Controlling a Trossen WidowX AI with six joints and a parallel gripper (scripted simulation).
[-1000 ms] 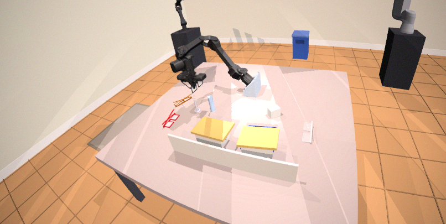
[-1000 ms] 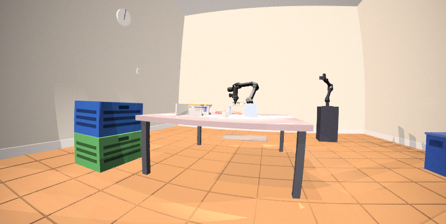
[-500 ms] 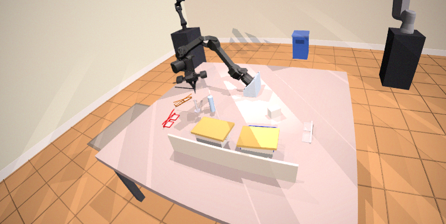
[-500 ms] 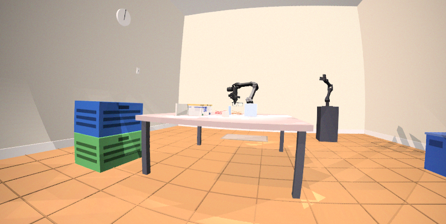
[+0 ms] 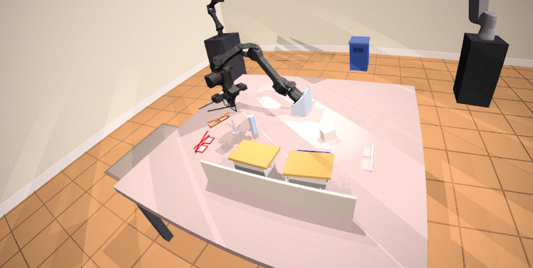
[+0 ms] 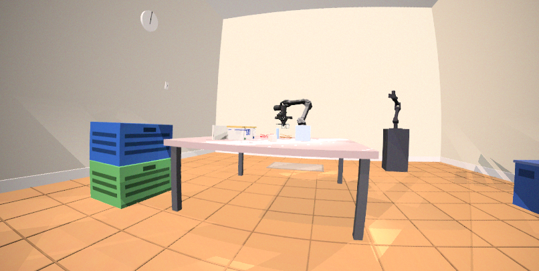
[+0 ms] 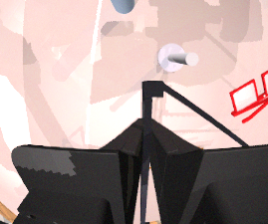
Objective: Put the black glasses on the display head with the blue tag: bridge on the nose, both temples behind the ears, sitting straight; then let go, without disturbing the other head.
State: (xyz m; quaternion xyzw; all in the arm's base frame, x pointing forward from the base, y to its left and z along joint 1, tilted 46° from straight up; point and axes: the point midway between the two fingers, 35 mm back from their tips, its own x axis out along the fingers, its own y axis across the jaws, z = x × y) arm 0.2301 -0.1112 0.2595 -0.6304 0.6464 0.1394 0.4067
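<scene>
Right now my gripper tip is 100 mm above the round stand, 60 mm short of it and 30 mm to the right of it. From my gripper tip the other things lie so: white cube 490 mm to the left, 90 mm below, 50 mm behind; then pale blue cylinder 120 mm to the left, 70 mm below, 20 mm ahead; then low white wall 410 mm to the left, 360 mm ahead, 60 mm below.
</scene>
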